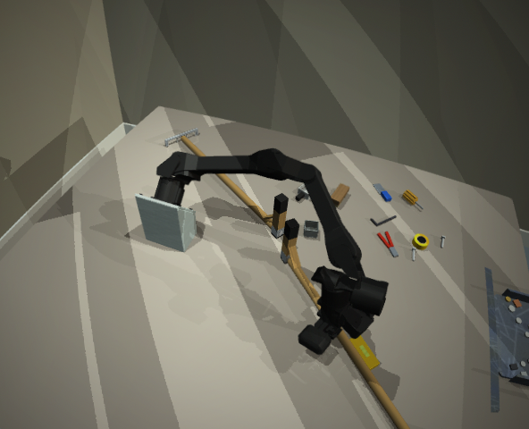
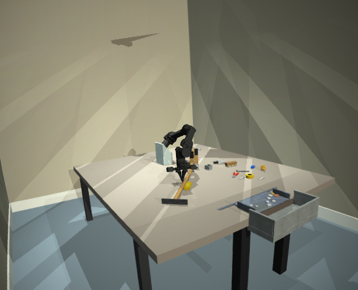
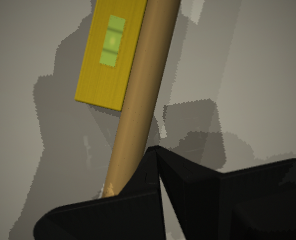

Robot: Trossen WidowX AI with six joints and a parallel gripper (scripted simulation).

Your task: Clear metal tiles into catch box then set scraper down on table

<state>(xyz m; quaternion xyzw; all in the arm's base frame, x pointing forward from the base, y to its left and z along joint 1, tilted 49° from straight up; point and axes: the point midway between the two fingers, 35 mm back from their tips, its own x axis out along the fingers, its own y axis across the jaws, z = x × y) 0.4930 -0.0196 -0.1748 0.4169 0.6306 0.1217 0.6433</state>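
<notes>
Now: the long scraper 5 cm above my gripper tip and 3 cm ahead of it. From my gripper tip the other things lie so: yellow tape roll (40 cm to the left, 20 cm ahead); small grey box (32 cm to the left, 14 cm behind); yellow spirit level (9 cm ahead, 1 cm to the right).
</notes>
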